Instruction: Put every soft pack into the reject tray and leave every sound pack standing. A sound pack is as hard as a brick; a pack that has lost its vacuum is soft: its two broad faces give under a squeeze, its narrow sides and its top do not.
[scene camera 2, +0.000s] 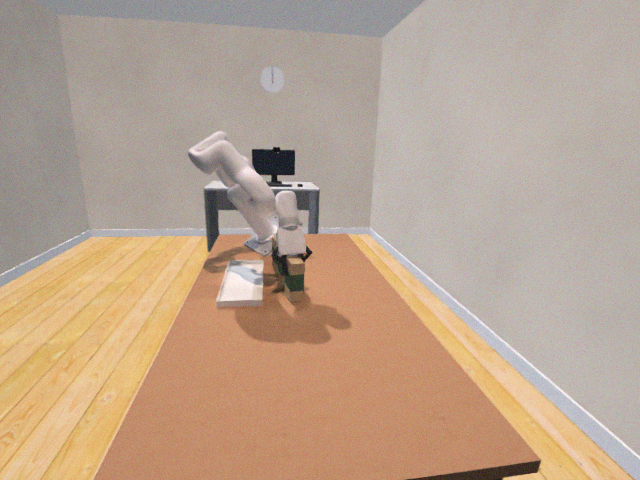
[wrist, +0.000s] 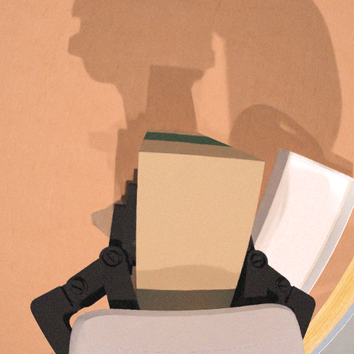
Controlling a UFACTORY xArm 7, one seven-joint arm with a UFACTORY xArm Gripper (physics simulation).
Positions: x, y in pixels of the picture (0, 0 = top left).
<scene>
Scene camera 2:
my gripper: 294, 274
white reject tray: 242, 285
pack: 294, 282
</scene>
